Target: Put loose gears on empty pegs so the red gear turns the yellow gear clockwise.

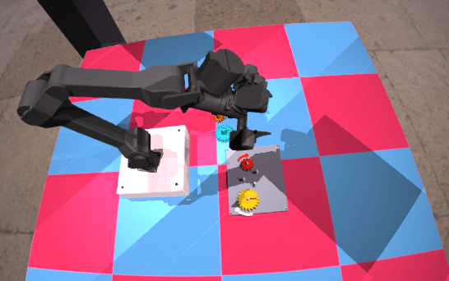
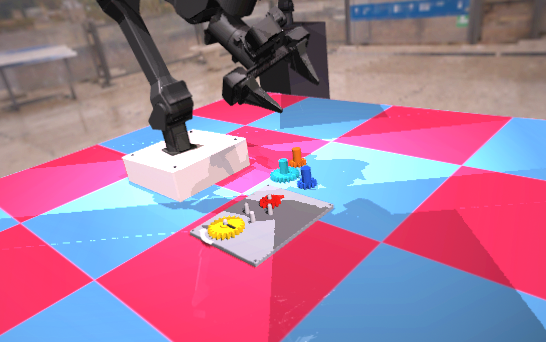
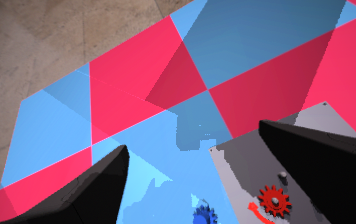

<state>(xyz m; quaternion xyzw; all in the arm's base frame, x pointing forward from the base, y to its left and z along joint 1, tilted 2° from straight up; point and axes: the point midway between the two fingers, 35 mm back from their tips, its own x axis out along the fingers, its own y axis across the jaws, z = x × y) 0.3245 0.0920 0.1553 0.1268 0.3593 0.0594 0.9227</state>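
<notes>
My gripper tip is 200 mm above the teal gear, 140 mm past it and 50 mm to the right of it. The rest, counted from my gripper tip: yellow striped gear: 200 mm below, 170 mm to the right, 40 mm behind; then red gear: 200 mm below, 60 mm to the right, 50 mm behind; then blue gear: 200 mm below, 70 mm behind, 50 mm to the left.
</notes>
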